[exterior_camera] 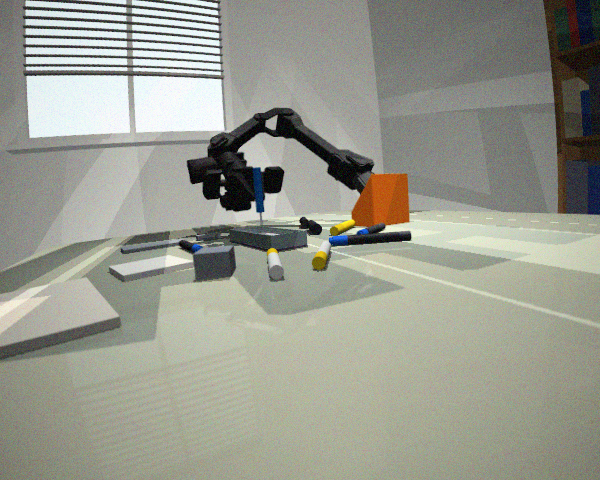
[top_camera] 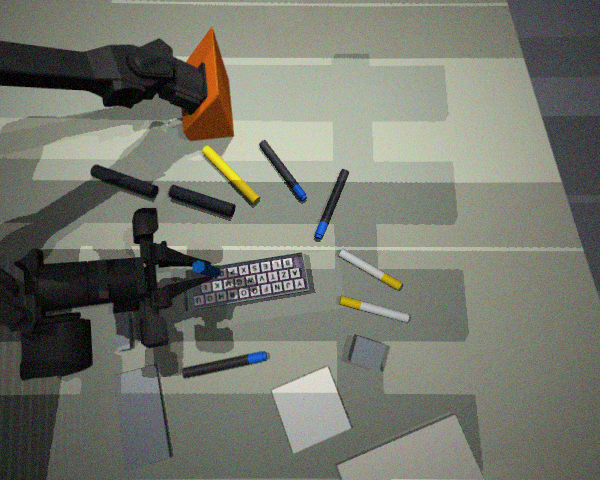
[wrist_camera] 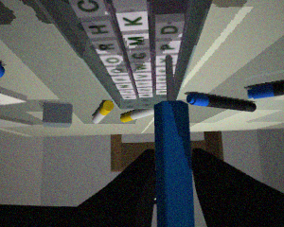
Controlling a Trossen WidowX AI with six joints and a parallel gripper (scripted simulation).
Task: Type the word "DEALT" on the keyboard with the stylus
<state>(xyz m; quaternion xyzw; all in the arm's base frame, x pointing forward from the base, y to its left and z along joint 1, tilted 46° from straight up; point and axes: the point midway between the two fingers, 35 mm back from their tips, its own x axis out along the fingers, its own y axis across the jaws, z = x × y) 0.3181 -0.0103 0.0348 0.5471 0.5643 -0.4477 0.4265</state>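
Right now my gripper tip is 1 cm above the stylus. From my gripper tip the other things lie so: flat white pad (24 cm ahead, 12 cm to the left, 8 cm below); yellow stick (19 cm behind, 8 cm below, 3 cm to the left); grey cube (23 cm to the left, 16 cm ahead, 7 cm below).
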